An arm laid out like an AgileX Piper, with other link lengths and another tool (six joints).
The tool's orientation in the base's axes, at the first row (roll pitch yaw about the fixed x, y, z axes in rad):
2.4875, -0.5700, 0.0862
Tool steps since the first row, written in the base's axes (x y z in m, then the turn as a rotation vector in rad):
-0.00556, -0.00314, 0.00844, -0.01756, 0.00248, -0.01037
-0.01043, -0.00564, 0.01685, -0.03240, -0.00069, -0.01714
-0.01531, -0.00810, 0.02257, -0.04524, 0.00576, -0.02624
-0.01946, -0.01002, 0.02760, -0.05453, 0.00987, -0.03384
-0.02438, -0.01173, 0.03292, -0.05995, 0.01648, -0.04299
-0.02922, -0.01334, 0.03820, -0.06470, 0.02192, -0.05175
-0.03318, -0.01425, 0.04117, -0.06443, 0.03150, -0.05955
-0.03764, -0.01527, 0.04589, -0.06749, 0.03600, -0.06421
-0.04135, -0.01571, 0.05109, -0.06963, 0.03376, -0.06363
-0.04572, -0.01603, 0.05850, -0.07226, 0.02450, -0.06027
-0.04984, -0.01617, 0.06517, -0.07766, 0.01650, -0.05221
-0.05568, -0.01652, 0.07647, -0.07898, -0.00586, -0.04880
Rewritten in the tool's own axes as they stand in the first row. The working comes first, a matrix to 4 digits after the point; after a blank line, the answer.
The tool's axes in the first row as the columns of a matrix, in the base's axes (used below as rounded here):
0.8388, -0.2588, 0.4790
0.0725, -0.8189, -0.5693
0.5396, 0.5122, -0.6681

-0.00034, 0.00833, -0.00651, -0.02015, -0.00280, -0.00289
-0.00007, 0.01595, -0.01304, -0.03648, 0.00017, -0.00368
-0.00125, 0.02216, -0.01780, -0.05169, -0.00645, -0.00742
-0.00216, 0.02738, -0.02206, -0.06328, -0.01130, -0.00913
-0.00354, 0.03278, -0.02699, -0.07229, -0.02000, -0.00938
-0.00486, 0.03805, -0.03192, -0.08061, -0.02771, -0.00890
-0.00665, 0.04134, -0.03529, -0.08389, -0.03962, -0.00901
-0.00792, 0.04575, -0.04000, -0.08865, -0.04490, -0.00992
-0.00826, 0.04973, -0.04500, -0.09029, -0.04222, -0.01006
-0.00795, 0.05492, -0.05186, -0.09136, -0.03223, -0.00829
-0.00781, 0.05952, -0.05821, -0.09212, -0.02016, -0.01171
-0.00664, 0.06711, -0.06836, -0.09301, 0.00024, -0.00189

